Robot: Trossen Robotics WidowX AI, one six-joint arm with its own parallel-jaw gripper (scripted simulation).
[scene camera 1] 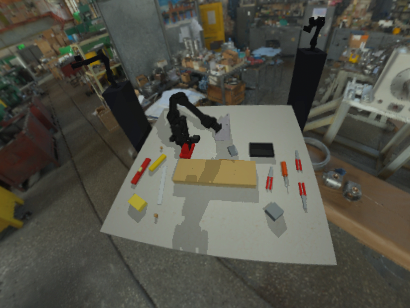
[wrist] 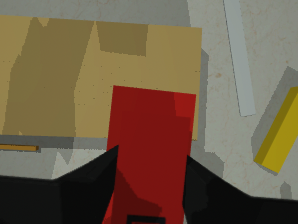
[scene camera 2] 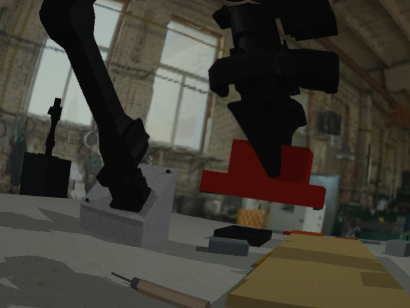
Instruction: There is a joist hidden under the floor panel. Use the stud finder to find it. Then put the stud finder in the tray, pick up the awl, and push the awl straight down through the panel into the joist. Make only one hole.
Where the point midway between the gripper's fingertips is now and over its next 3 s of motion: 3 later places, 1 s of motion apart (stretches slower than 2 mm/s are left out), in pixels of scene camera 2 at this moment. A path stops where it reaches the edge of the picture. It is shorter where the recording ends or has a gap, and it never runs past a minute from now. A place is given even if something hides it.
The gripper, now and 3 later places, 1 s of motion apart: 278,179; 346,206; 338,250; 333,258
